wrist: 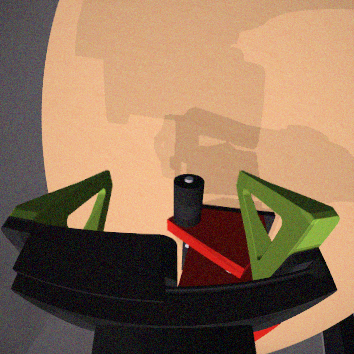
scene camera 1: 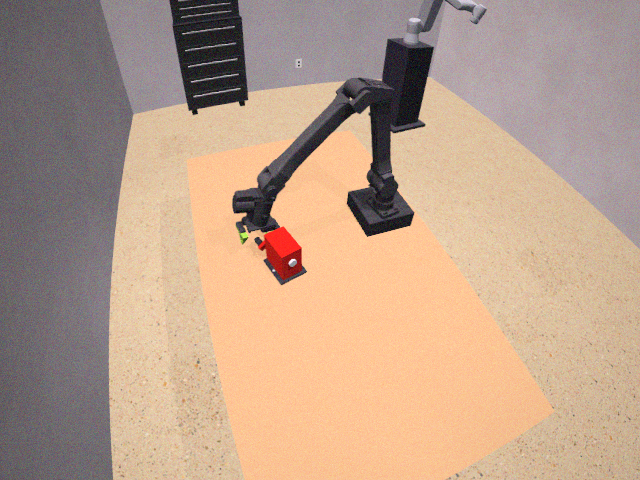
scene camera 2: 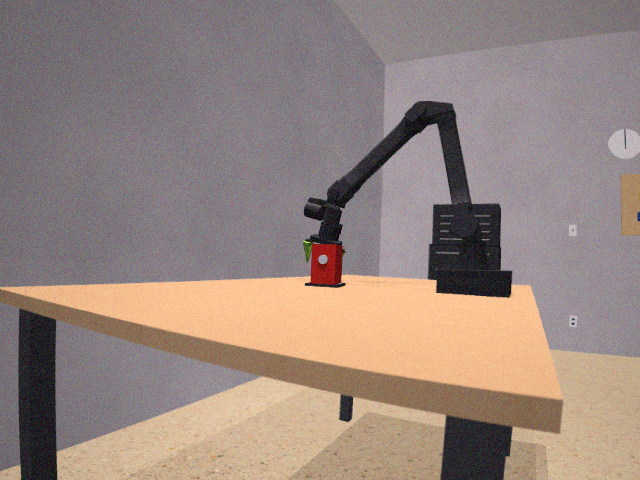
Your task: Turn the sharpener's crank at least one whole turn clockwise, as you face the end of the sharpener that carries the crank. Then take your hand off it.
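Pixels of known places: gripper, fingertip midpoint: (wrist: 174,177) (scene camera 1: 254,240); arm's base at its link origin: (scene camera 1: 382,206) (scene camera 2: 472,269).
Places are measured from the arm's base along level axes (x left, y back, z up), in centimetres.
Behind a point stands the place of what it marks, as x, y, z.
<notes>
The red sharpener (scene camera 1: 282,250) @[7.0, -45.6, 5.8] (scene camera 2: 326,271) @[9.1, -42.3, -2.4] (wrist: 225,232) @[-4.3, -45.6, -0.5] stands upright on its dark base on the table. Its crank is on the end facing away from the scene cameras: a red arm (wrist: 205,247) with a black handle (scene camera 1: 258,241) @[-5.5, -49.3, -0.4] (wrist: 188,202) @[-6.5, -48.8, -0.3]. In the wrist view the handle sticks out up and left of the crank's pivot. My gripper (wrist: 174,177) @[-7.6, -50.2, -1.4] is open, with its green fingers wide apart on either side of the handle; the handle stands in the gap, nearer the right finger, and neither finger shows contact. In the second scene view the sharpener hides part of the gripper.
The orange table (scene camera 1: 361,335) @[39.0, -34.8, -7.1] (scene camera 2: 310,320) @[70.0, -24.5, -7.0] carries the arm's black base (scene camera 1: 379,211) @[2.9, -3.9, 1.5] (scene camera 2: 474,282) @[7.3, 0.4, -3.4], to the right of the sharpener. A black drawer cabinet (scene camera 1: 211,56) and a pedestal (scene camera 1: 406,82) with a grey arm stand beyond the table.
</notes>
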